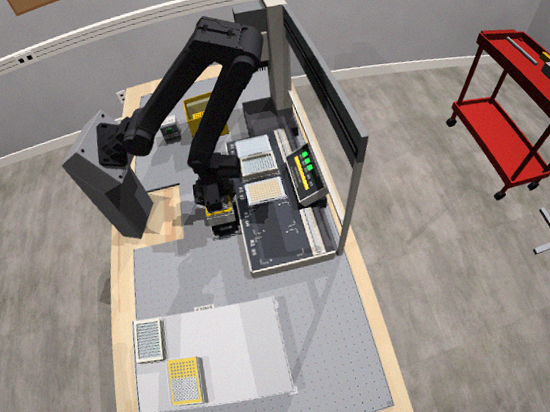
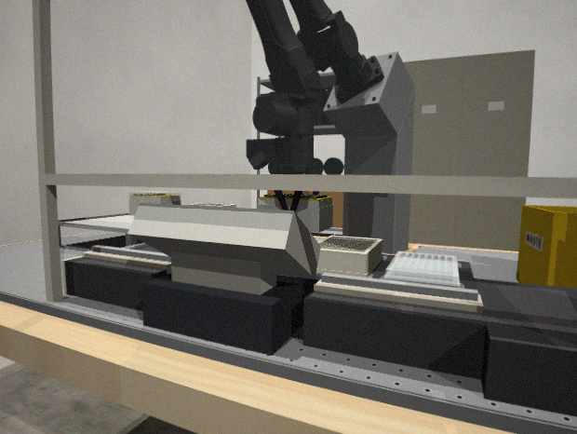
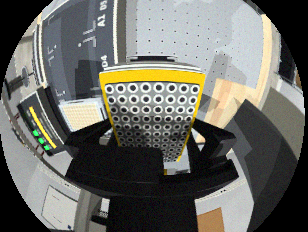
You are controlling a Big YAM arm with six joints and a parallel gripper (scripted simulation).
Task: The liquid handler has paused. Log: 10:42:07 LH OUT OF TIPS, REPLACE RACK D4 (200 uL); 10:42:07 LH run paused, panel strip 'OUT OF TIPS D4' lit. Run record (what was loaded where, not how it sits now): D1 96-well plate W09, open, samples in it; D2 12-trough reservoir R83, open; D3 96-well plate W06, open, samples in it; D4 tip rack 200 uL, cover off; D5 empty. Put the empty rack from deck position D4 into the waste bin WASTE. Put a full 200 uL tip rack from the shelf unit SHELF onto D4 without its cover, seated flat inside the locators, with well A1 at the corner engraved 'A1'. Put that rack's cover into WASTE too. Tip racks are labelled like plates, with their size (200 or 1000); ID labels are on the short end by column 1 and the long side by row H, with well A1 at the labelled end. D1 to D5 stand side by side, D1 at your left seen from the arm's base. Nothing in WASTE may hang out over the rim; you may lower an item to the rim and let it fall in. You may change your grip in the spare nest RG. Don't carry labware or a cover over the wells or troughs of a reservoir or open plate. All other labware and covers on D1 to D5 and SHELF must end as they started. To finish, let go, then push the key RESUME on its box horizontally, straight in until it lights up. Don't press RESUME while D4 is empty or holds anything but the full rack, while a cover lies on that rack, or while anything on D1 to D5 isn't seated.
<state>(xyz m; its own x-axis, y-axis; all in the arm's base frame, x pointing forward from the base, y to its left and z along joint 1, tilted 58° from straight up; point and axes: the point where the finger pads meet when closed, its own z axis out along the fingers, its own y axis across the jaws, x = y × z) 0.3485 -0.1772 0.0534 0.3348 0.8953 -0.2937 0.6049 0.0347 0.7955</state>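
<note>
My hand is 110 mm above the black spare nest. Round my hand: reservoir: 210 mm ahead, 40 mm to the left, 50 mm below; then tan plate: 150 mm ahead, 50 mm to the right, 50 mm below; then clear plate: 260 mm ahead, 140 mm to the left, 50 mm below.
</note>
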